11 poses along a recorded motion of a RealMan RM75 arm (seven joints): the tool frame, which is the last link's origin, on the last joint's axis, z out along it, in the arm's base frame.
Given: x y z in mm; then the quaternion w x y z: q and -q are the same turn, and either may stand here.
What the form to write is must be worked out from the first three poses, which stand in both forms.
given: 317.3, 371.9, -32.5, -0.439, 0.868, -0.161, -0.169
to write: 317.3, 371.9, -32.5, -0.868, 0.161, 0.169, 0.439
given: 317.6, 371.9, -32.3, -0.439, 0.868, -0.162, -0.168
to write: 317.6, 371.9, -32.3, -0.868, 0.162, 0.168, 0.439
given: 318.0, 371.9, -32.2, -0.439, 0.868, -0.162, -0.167
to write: 318.0, 371.9, -32.2, -0.868, 0.162, 0.167, 0.439
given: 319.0, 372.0, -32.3, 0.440, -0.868, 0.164, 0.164
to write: 319.0, 372.0, -32.3, -0.868, 0.164, 0.164, 0.440
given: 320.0, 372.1, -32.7, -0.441, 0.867, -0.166, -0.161
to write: 320.0, 372.1, -32.7, -0.867, 0.166, 0.161, 0.441
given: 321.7, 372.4, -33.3, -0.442, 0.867, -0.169, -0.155
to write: 321.7, 372.4, -33.3, -0.867, 0.169, 0.155, 0.442
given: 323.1, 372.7, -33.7, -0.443, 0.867, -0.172, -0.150
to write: 323.1, 372.7, -33.7, -0.867, 0.172, 0.150, 0.443
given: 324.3, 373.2, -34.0, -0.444, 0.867, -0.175, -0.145
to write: 324.3, 373.2, -34.0, -0.867, 0.175, 0.145, 0.444
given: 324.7, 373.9, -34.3, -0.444, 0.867, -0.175, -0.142
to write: 324.7, 373.9, -34.3, -0.867, 0.175, 0.142, 0.444
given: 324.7, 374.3, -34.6, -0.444, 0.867, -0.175, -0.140
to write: 324.7, 374.3, -34.6, -0.867, 0.175, 0.140, 0.444
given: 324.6, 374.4, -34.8, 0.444, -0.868, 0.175, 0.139
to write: 324.6, 374.4, -34.8, -0.868, 0.175, 0.139, 0.444
